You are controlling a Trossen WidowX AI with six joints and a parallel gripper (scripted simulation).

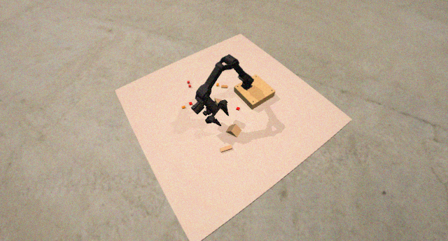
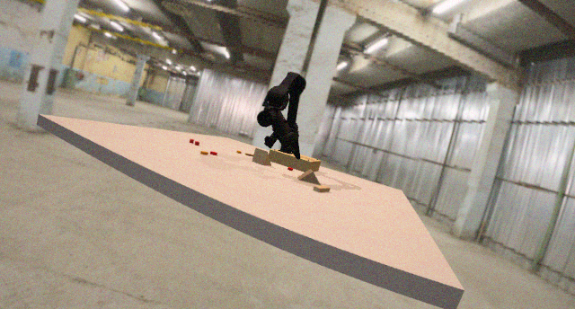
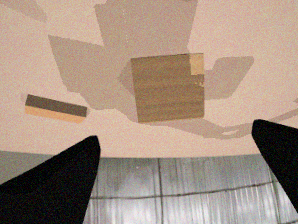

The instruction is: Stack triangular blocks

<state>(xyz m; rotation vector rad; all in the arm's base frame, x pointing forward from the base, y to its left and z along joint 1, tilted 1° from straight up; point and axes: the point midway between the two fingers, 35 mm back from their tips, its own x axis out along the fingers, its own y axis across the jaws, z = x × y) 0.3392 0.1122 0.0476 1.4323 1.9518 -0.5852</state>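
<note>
Right now my gripper tip is 100 mm short of the flat wooden piece, 130 mm to the right of it and 70 mm above it.
</note>
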